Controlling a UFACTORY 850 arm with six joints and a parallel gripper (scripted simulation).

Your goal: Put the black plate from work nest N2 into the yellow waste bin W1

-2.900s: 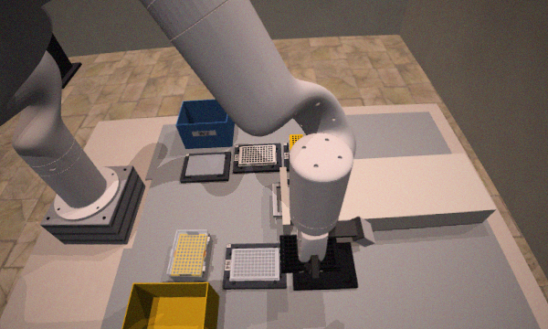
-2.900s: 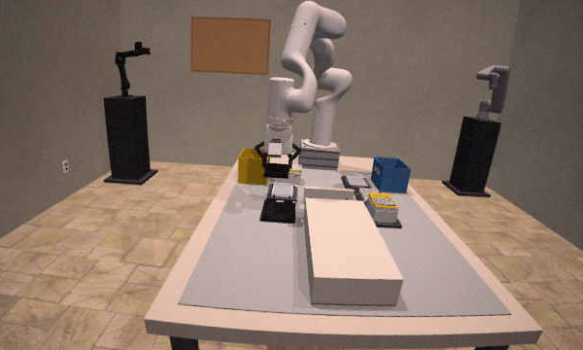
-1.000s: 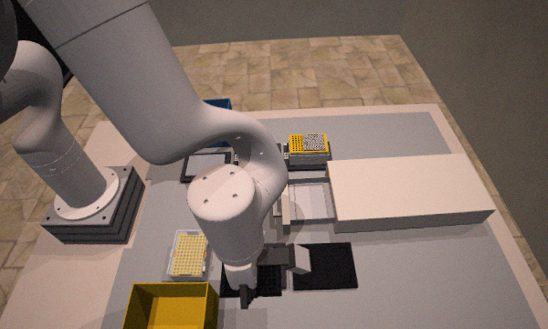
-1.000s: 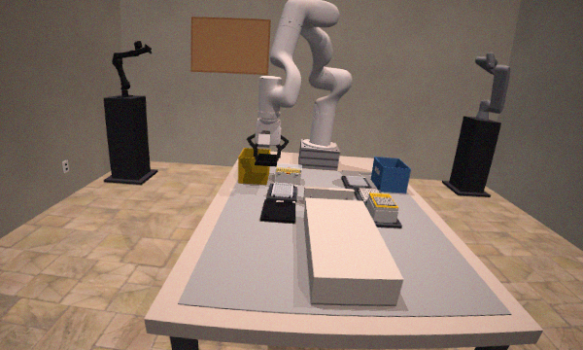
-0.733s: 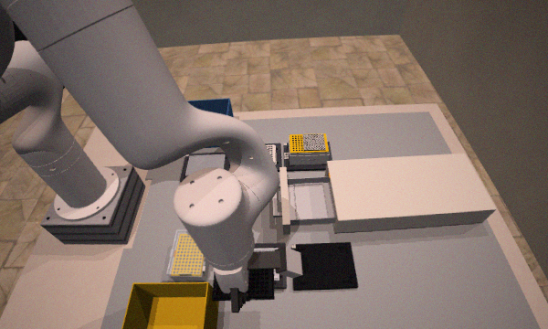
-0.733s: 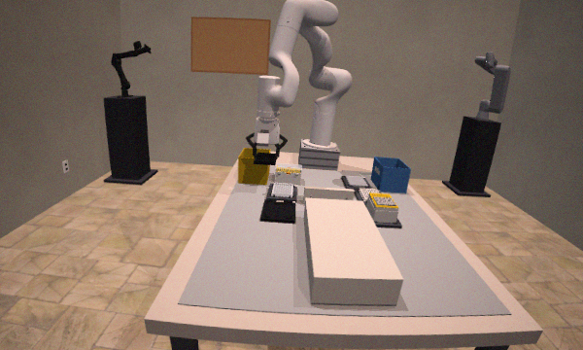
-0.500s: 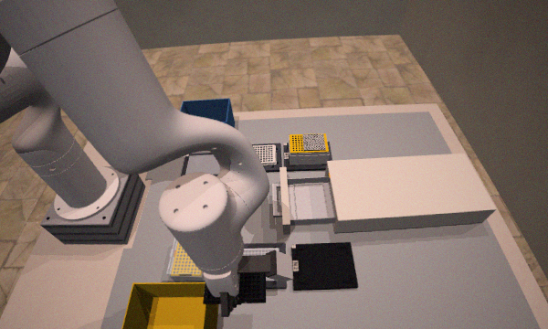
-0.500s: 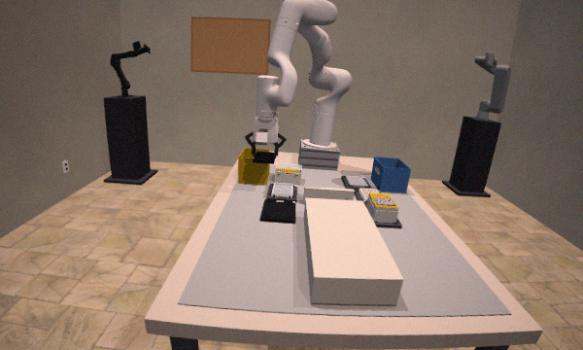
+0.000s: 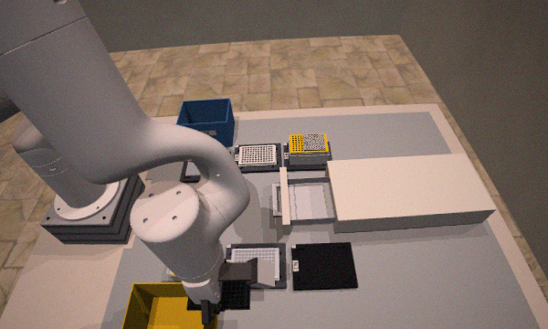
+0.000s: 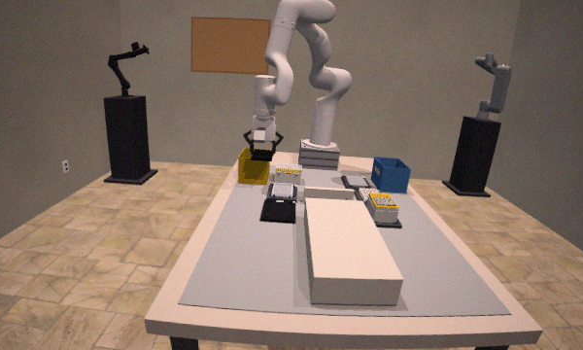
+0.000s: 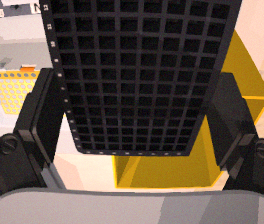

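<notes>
Now: hand 12 cm past the yellow waste bin W1, 12 cm above it and 4 cm to the left of it. The rest, counted from my hand: white cooler 37 cm ahead, 28 cm to the left, 13 cm below; then drawer 28 cm to the left, 26 cm ahead, 14 cm below; then black plate 1 cm below.
</notes>
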